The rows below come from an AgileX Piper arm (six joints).
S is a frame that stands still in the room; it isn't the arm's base.
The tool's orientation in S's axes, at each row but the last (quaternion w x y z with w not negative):
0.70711, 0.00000, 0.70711, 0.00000
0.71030, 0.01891, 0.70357, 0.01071
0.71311, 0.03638, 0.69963, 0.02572
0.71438, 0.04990, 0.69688, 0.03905
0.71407, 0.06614, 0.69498, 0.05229
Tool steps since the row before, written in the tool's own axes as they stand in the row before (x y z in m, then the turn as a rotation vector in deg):
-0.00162, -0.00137, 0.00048, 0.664, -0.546, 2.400
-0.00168, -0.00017, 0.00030, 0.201, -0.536, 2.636
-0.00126, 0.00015, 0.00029, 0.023, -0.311, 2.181
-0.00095, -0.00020, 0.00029, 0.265, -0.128, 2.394
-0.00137, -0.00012, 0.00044, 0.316, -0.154, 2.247
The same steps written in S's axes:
0.00048, -0.00137, 0.00162, 2.400, -0.546, -0.664
0.00028, -0.00024, 0.00167, 2.632, -0.558, -0.199
0.00027, 0.00003, 0.00127, 2.176, -0.342, -0.010
0.00026, -0.00032, 0.00092, 2.398, -0.134, -0.222
0.00040, -0.00036, 0.00134, 2.252, -0.148, -0.280

